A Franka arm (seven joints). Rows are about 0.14 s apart.
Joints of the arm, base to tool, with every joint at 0 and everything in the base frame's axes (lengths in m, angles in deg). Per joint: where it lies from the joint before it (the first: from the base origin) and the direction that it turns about. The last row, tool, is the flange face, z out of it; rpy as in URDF.
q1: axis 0 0 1 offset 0.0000 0.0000 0.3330
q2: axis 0 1 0 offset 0.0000 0.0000 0.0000
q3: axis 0 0 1 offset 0.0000 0.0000 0.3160
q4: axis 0 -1 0 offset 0.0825 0.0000 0.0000
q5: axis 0 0 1 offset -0.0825 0.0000 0.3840
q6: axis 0 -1 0 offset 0.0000 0.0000 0.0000
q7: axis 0 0 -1 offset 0.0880 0.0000 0.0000
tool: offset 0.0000 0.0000 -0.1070 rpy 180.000 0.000 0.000
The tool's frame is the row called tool.
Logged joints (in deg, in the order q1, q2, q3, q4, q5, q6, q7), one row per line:
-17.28 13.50 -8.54 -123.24 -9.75 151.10 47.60
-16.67 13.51 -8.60 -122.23 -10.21 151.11 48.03
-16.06 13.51 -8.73 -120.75 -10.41 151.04 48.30
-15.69 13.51 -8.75 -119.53 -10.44 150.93 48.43
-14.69 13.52 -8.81 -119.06 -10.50 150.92 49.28
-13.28 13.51 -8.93 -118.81 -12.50 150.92 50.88
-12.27 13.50 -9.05 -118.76 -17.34 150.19 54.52
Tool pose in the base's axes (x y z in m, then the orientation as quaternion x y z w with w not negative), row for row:
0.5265 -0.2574 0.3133 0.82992 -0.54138 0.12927 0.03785
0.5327 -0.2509 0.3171 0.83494 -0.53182 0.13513 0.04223
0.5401 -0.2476 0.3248 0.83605 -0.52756 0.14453 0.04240
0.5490 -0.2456 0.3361 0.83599 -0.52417 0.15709 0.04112
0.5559 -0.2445 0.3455 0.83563 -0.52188 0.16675 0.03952
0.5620 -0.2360 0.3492 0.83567 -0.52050 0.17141 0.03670
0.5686 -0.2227 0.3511 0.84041 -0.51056 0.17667 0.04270
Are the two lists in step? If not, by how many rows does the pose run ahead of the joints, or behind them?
The pose runs 1 row behind the joints: the pose in row i belongs to the joints in row i - 1.
